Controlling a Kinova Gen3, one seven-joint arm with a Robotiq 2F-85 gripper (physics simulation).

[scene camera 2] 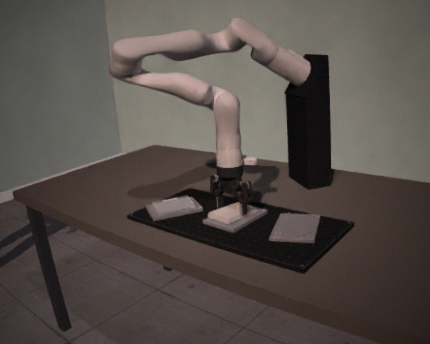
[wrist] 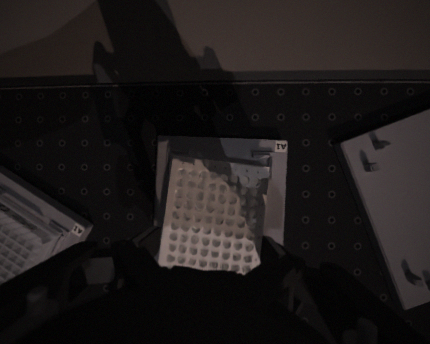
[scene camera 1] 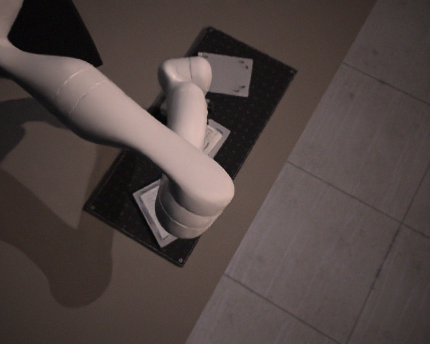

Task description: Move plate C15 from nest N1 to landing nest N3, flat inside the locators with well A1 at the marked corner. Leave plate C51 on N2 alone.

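A pale many-well plate [scene camera 1: 212,139] [scene camera 2: 226,214] [wrist: 212,210], apparently C15, lies askew on the middle nest [scene camera 2: 233,227] [wrist: 276,200]. It is turned slightly against the nest, off toward its lower left in the wrist view, and looks tilted. The A1 tag is at the nest's upper right there; well A1 cannot be read. My gripper [scene camera 2: 231,209] [wrist: 209,242] is open, its fingers on either side of the plate. Another plate [scene camera 2: 175,204] [wrist: 14,250], apparently C51, sits on the left nest [scene camera 2: 159,216] [wrist: 62,214]. The right nest [scene camera 1: 230,75] [scene camera 2: 296,227] [wrist: 395,200] holds no plate.
The nests stand on a black perforated board [scene camera 1: 265,85] [scene camera 2: 330,235] [wrist: 320,115] on a brown table [scene camera 2: 90,185]. A black column [scene camera 2: 310,135] carries the arm behind it. A small white object [scene camera 2: 250,160] lies behind the gripper. The arm covers much of scene camera 1's view.
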